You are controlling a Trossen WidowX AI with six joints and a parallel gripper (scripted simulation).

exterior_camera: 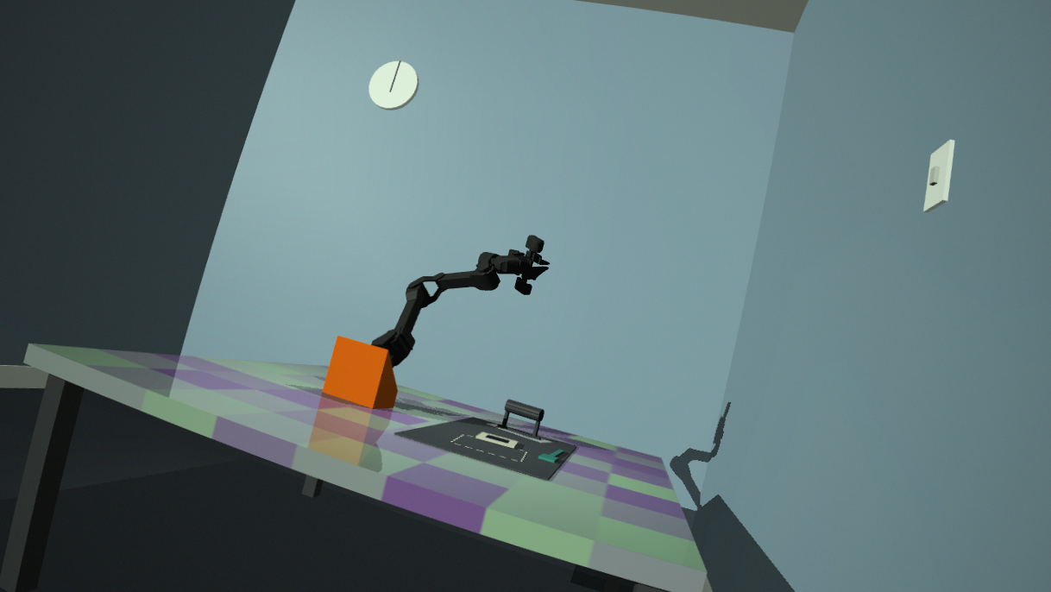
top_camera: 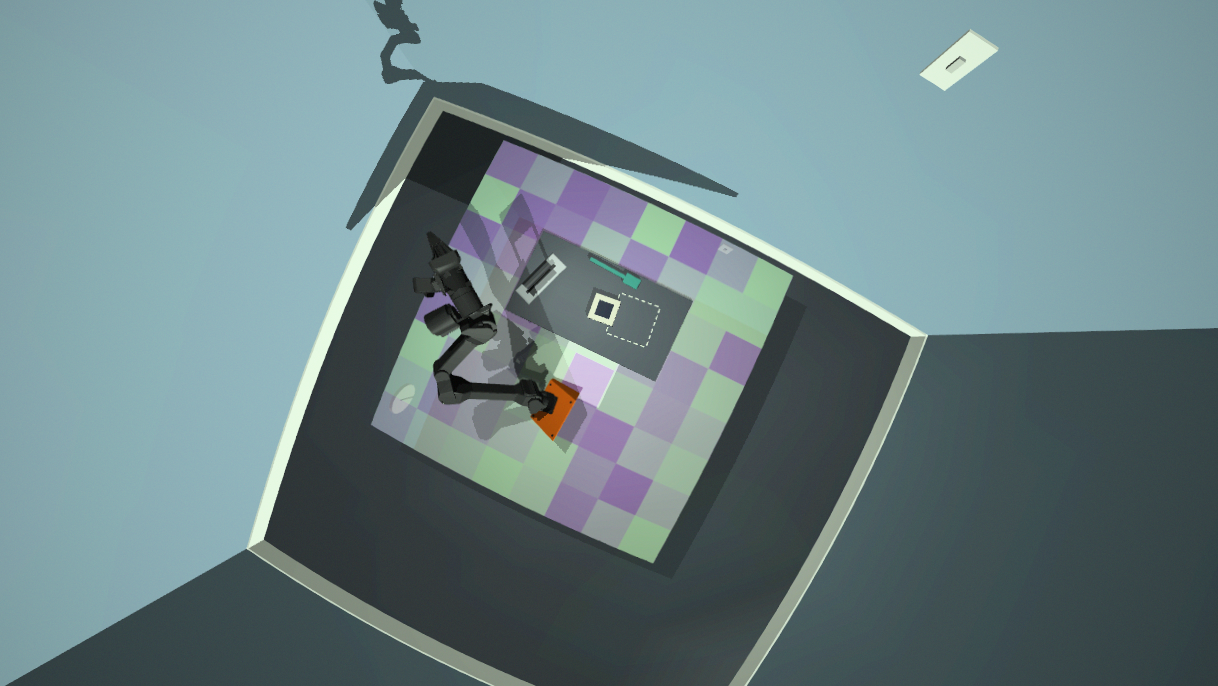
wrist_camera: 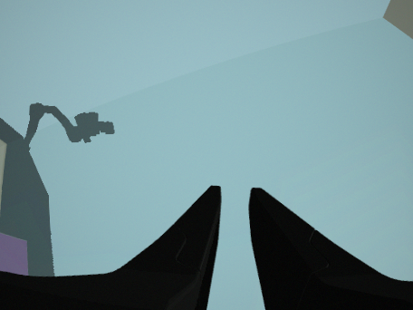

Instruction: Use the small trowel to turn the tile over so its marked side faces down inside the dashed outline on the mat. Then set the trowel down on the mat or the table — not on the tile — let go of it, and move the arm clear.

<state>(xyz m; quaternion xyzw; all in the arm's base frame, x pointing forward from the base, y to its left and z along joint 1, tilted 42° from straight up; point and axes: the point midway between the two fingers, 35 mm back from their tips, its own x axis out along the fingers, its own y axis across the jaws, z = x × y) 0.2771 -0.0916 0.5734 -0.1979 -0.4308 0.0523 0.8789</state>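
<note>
Now: the trowel 50 cm below my gripper tip, 13 cm to the right of it and 3 cm ahead of it. From my gripper tip the other things lie so: cream tile 53 cm below, 40 cm to the right, 2 cm ahead; then teal tool 53 cm below, 42 cm to the right, 16 cm ahead.
</note>
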